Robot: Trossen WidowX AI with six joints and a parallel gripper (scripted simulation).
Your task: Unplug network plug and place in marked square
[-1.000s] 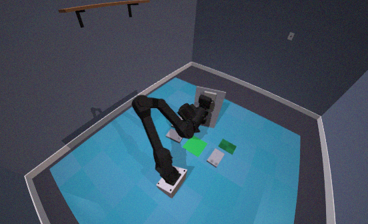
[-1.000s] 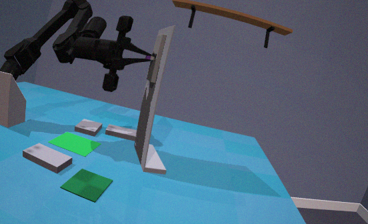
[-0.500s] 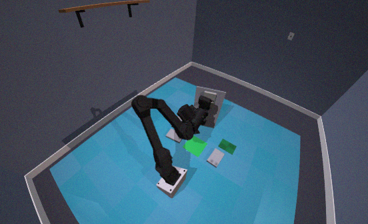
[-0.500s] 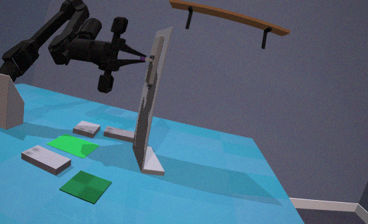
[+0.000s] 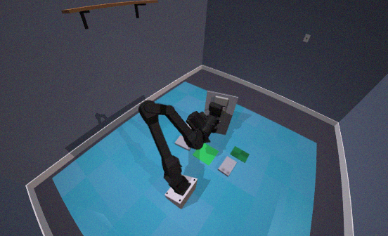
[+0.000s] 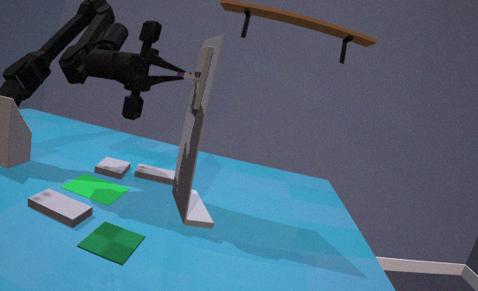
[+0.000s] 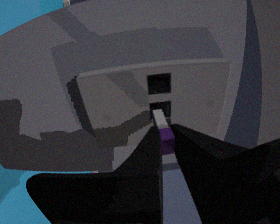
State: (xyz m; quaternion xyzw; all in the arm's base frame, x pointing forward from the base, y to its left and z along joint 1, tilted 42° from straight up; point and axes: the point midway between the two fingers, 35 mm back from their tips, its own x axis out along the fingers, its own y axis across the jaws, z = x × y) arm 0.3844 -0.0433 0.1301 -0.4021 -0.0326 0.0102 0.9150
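Now: gripper tip 25 cm above the bright green marked square, 14 cm past it and 3 cm to the left of it. The rest, counted from my gripper tip: network plug: right at my gripper tip; grey panel: 10 cm below, 4 cm ahead, 1 cm to the left.
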